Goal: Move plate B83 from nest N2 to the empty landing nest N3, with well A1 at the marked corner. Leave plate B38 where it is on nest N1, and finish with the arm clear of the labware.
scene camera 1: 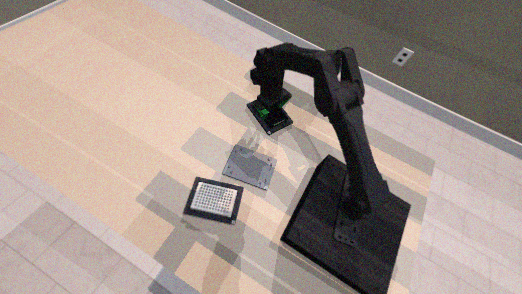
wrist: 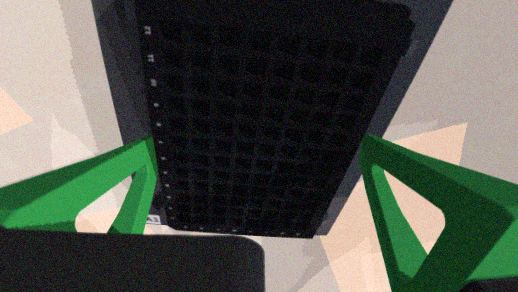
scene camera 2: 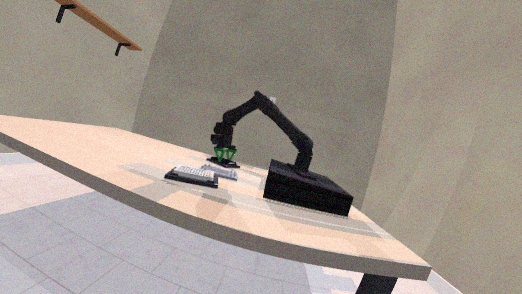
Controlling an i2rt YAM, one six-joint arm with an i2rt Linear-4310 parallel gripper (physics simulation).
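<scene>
A black well plate [scene camera 1: 278, 120] [wrist: 260, 115] sits on a dark nest [scene camera 1: 270, 132] [wrist: 114, 75], with a white tag at the nest's near-left corner in the wrist view. My gripper [scene camera 1: 274, 109] [scene camera 2: 225, 159] [wrist: 259, 146] is open, low over this plate, one green finger beside each long side. Whether the fingers touch it is unclear. A white well plate [scene camera 1: 214, 199] [scene camera 2: 194, 172] sits on another dark nest [scene camera 1: 210, 218] [scene camera 2: 192, 181]. The grey nest [scene camera 1: 248, 167] [scene camera 2: 227, 174] between them is empty. The plate and nest names are not readable.
The arm's black base block [scene camera 1: 310, 225] [scene camera 2: 305, 195] stands on the wooden table [scene camera 1: 100, 100] [scene camera 2: 75, 145], to the right of the nests. The empty grey nest lies close to the white plate's nest. A wall shelf [scene camera 2: 97, 22] hangs high at the left.
</scene>
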